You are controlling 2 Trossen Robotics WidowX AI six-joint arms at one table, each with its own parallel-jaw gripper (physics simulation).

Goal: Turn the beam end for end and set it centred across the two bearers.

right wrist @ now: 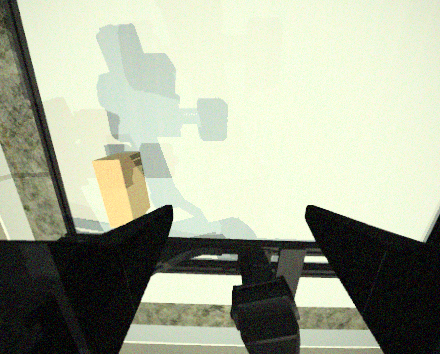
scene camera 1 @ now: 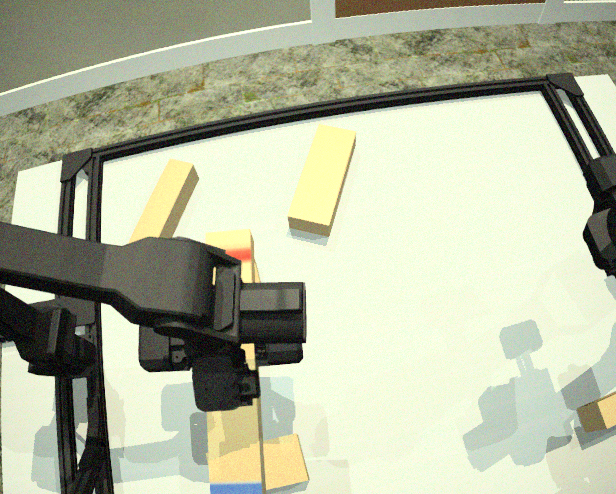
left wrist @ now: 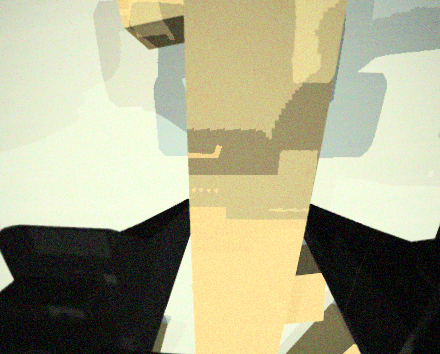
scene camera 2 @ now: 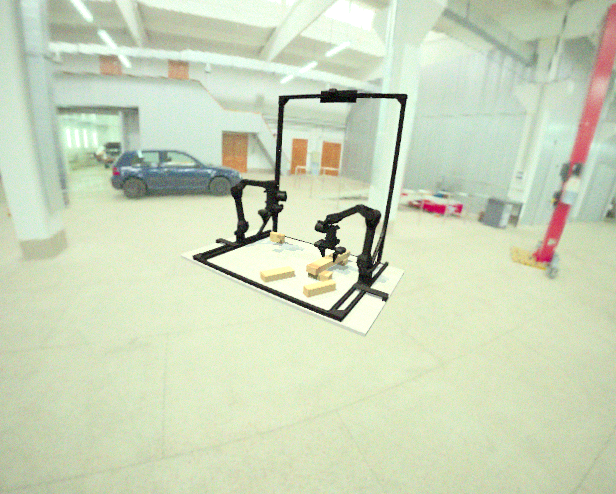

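Pixels of known places: left gripper, fingertip midpoint: (left wrist: 245, 206) (scene camera 2: 328, 260); right gripper, fingertip midpoint: (right wrist: 238, 211) (scene camera 2: 269, 223); left arm's base, origin of the base link: (scene camera 1: 75, 357) (scene camera 2: 364, 282); right arm's base, origin of the base link: (right wrist: 253, 261) (scene camera 2: 240, 242).
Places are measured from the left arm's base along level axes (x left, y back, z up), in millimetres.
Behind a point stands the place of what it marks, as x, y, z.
Observation:
The beam (scene camera 1: 236, 457) {-174, -236, 57} (scene camera 2: 322, 264) {59, -234, 57} (left wrist: 240, 275) {-5, -252, 57} is a long pale wooden bar with a red band near its upper end and a blue band at its lower end in scene camera 1. It lies over two short wooden bearers. One bearer (scene camera 1: 285, 463) {-189, -289, 19} (left wrist: 155, 32) {-153, -295, 5} sticks out beside the blue end; the other bearer (scene camera 2: 324, 276) {102, -193, 13} (left wrist: 309, 297) {67, -188, 19} is near the red end, mostly hidden. My left gripper (scene camera 2: 330, 255) {-43, -246, 40} (left wrist: 245, 206) {-43, -246, 40} is shut on the beam's middle stretch, a finger against each side. My right gripper (scene camera 2: 270, 210) (right wrist: 238, 211) {-62, -709, 167} is open and empty, well away from the beam.
A narrow wooden block (scene camera 1: 167, 198) {223, -171, 25} (scene camera 2: 319, 288) {241, -147, 18} and a wider one (scene camera 1: 322, 177) {211, -412, 19} (scene camera 2: 277, 274) {248, -397, 15} lie beyond the red end. Another block (scene camera 1: 599, 414) {-229, -708, 38} (scene camera 2: 277, 237) {-209, -747, 23} (right wrist: 120, 190) {-216, -751, 44} lies near the right arm. A black frame (scene camera 1: 329, 107) {363, -454, 1} (scene camera 2: 267, 289) {379, -357, -3} edges the table.

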